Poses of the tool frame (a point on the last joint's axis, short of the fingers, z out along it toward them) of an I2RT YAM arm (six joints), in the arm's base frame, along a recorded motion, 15 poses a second.
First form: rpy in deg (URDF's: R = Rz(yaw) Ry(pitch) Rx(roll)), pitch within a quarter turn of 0, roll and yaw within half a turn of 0; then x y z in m.
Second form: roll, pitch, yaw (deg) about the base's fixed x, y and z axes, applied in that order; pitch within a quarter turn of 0, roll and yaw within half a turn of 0; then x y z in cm. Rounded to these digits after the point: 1 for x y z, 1 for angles.
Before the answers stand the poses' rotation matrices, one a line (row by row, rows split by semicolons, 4 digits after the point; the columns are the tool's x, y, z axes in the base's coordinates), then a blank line. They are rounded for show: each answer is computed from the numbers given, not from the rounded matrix.
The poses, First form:
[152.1 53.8 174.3 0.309 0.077 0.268]
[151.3 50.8 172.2 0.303 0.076 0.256]
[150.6 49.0 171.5 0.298 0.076 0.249]
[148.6 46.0 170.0 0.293 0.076 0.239]
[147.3 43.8 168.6 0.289 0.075 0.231]
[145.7 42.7 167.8 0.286 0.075 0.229]
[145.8 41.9 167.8 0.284 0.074 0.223]
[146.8 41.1 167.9 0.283 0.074 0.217]
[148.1 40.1 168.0 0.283 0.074 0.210]
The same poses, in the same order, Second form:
-0.5877 -0.2880 0.7561; 0.0587 0.9169 0.3948; -0.8070 0.2764 -0.5220
-0.6262 -0.2497 0.7386; 0.0858 0.9195 0.3835; -0.7749 0.3035 -0.5544
-0.6489 -0.2376 0.7229; 0.0970 0.9164 0.3883; -0.7547 0.3221 -0.5716
-0.6841 -0.2209 0.6951; 0.1206 0.9057 0.4065; -0.7193 0.3619 -0.5929
-0.7075 -0.2002 0.6777; 0.1427 0.8988 0.4145; -0.6921 0.3899 -0.6074
-0.7183 -0.1990 0.6667; 0.1553 0.8882 0.4324; -0.6782 0.4141 -0.6071
-0.7275 -0.1921 0.6587; 0.1573 0.8877 0.4327; -0.6678 0.4184 -0.6156
-0.7368 -0.1766 0.6526; 0.1580 0.8936 0.4201; -0.6574 0.4126 -0.6306
-0.7482 -0.1564 0.6448; 0.1590 0.9012 0.4032; -0.6441 0.4042 -0.6494

[152.1 53.8 174.3 30.9 7.7 26.8]
[151.3 50.8 172.2 30.3 7.6 25.6]
[150.6 49.0 171.5 29.8 7.6 24.9]
[148.6 46.0 170.0 29.3 7.6 23.9]
[147.3 43.8 168.6 28.9 7.5 23.1]
[145.7 42.7 167.8 28.6 7.5 22.9]
[145.8 41.9 167.8 28.4 7.4 22.3]
[146.8 41.1 167.9 28.3 7.4 21.7]
[148.1 40.1 168.0 28.3 7.4 21.0]

